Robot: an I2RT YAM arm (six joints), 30 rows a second.
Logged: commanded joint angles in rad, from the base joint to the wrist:
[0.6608 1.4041 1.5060 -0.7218 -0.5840 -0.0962]
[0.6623 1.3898 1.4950 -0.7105 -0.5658 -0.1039]
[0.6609 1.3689 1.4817 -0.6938 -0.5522 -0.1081]
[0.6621 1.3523 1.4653 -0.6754 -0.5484 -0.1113]
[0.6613 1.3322 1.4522 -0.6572 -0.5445 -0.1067]
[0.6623 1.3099 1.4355 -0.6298 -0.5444 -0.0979]
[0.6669 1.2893 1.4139 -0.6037 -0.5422 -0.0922]
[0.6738 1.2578 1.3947 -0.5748 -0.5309 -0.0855]
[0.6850 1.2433 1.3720 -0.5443 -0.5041 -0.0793]
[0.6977 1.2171 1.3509 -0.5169 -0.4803 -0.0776]
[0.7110 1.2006 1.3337 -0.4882 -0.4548 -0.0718]
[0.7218 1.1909 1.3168 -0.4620 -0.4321 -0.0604]
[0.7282 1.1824 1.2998 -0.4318 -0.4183 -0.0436]
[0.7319 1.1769 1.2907 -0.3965 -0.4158 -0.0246]
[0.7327 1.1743 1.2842 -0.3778 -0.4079 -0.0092]
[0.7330 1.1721 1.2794 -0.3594 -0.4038 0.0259]
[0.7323 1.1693 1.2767 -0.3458 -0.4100 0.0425]
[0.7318 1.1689 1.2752 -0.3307 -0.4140 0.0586]
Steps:
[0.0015 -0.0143 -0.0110 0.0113 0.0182 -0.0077]
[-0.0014 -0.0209 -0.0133 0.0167 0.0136 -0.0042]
[0.0012 -0.0166 -0.0164 0.0184 0.0038 -0.0032]
[-0.0008 -0.0201 -0.0131 0.0182 0.0039 0.0046]
[0.0010 -0.0223 -0.0167 0.0274 0.0001 0.0088]
[0.0046 -0.0206 -0.0216 0.0261 0.0022 0.0057]
[0.0069 -0.0315 -0.0192 0.0289 0.0113 0.0067]
[0.0112 -0.0145 -0.0227 0.0305 0.0268 0.0062]
[0.0127 -0.0262 -0.0211 0.0274 0.0238 0.0017]
[0.0133 -0.0165 -0.0172 0.0287 0.0255 0.0058]
[0.0108 -0.0097 -0.0169 0.0262 0.0227 0.0114]
[0.0064 -0.0085 -0.0170 0.0302 0.0138 0.0168]
[0.0037 -0.0055 -0.0091 0.0353 0.0025 0.0190]
[0.0008 -0.0026 -0.0065 0.0187 0.0079 0.0154]
[0.0003 -0.0022 -0.0048 0.0184 0.0041 0.0351]
[-0.0007 -0.0028 -0.0027 0.0136 -0.0062 0.0166]
[-0.0005 -0.0004 -0.0015 0.0151 -0.0040 0.0161]

